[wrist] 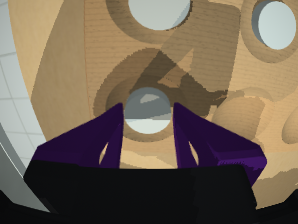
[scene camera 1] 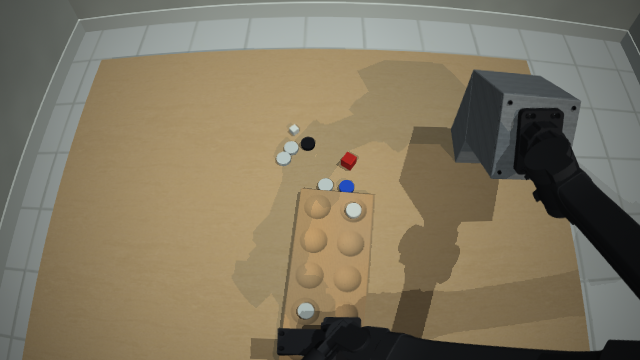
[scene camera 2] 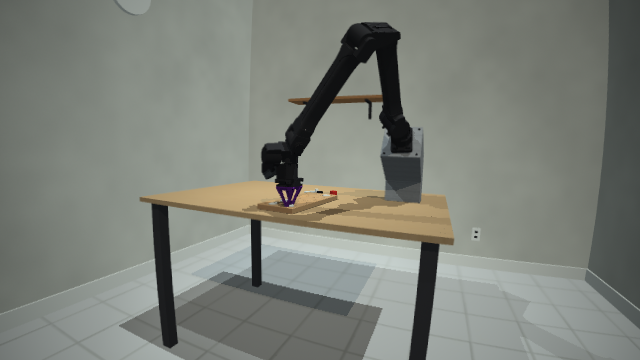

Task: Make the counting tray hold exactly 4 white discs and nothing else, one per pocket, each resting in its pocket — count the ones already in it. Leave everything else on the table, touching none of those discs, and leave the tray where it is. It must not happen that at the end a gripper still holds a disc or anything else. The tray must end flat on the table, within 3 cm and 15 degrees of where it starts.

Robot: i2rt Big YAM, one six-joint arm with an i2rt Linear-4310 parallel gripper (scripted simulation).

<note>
I see my gripper [wrist: 148,110], a wooden counting tray [wrist: 214,65] and a white disc [wrist: 147,110].
</note>
